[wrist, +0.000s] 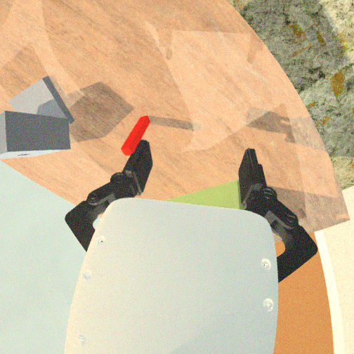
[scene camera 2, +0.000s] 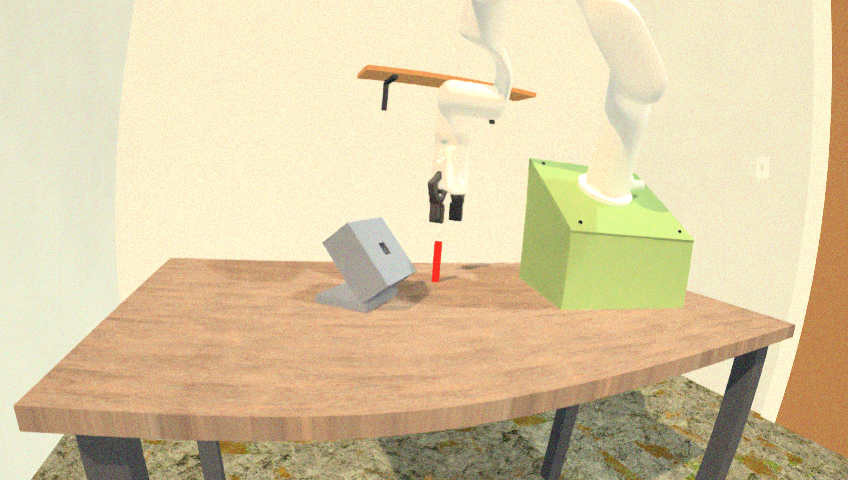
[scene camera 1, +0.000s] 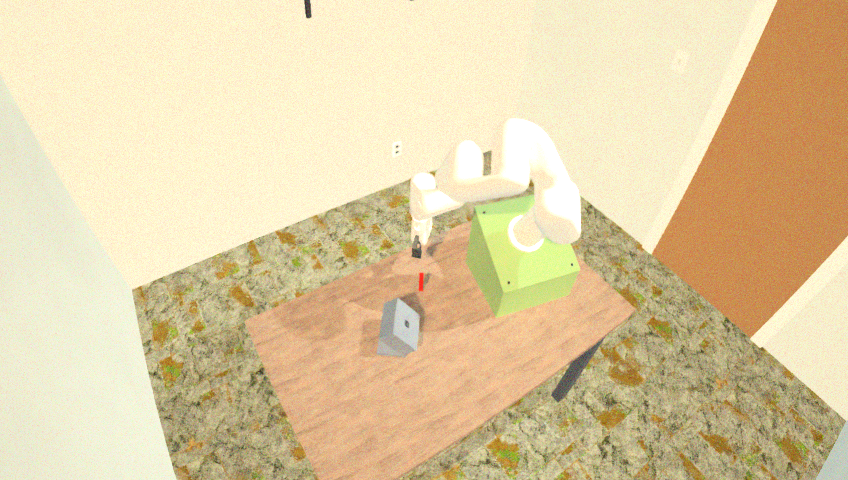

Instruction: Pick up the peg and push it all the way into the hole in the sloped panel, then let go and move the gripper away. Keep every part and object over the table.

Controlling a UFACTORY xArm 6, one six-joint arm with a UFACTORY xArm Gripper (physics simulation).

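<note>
The red peg stands upright on the table, between the sloped panel and the green block. The grey sloped panel is a tilted block on a flat base, with a small dark square hole in its face. My gripper is open and empty. It hangs above the table, higher than the peg's top. In the wrist view the peg lies just beyond the left finger's tip, outside the gap between the fingers.
The large green block carries the arm's base on the right of the table. The table's curved edge passes near the right finger in the wrist view. A wooden shelf is on the back wall.
</note>
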